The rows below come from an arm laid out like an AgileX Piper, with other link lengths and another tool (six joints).
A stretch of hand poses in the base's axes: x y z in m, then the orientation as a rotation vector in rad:
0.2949, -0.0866, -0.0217, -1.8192, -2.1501, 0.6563
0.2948, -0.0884, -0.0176, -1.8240, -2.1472, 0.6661
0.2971, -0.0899, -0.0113, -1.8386, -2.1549, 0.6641
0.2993, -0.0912, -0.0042, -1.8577, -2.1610, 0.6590
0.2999, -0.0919, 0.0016, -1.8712, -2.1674, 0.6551
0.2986, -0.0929, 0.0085, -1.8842, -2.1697, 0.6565
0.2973, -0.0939, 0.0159, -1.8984, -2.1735, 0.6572
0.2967, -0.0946, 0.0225, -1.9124, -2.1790, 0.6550
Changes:
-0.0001, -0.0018, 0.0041, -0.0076, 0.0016, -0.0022
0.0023, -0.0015, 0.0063, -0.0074, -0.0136, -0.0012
0.0022, -0.0013, 0.0071, -0.0070, -0.0161, -0.0041
0.0006, -0.0007, 0.0058, -0.0054, -0.0127, -0.0017
-0.0013, -0.0010, 0.0069, -0.0074, -0.0086, -0.0032
-0.0013, -0.0010, 0.0074, -0.0079, -0.0104, -0.0028
-0.0006, -0.0007, 0.0066, -0.0065, -0.0120, -0.0020

